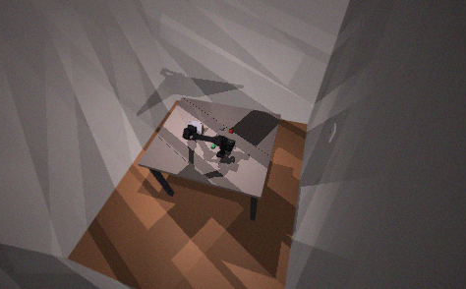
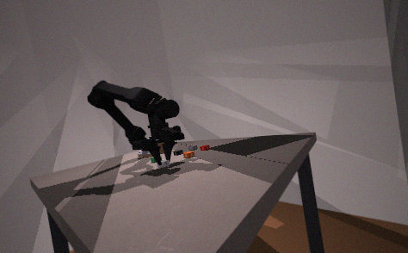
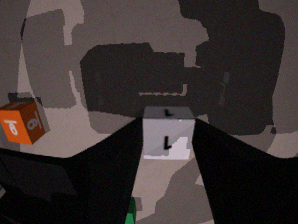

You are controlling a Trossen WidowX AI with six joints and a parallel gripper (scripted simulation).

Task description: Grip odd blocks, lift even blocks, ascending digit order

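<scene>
Right now my gripper tip is 1 cm past the white block. The rest, counted from my gripper tip: orange block (13 cm to the left); then green block (12 cm behind, 5 cm to the left); then black block (11 cm behind, 18 cm to the left).
</scene>
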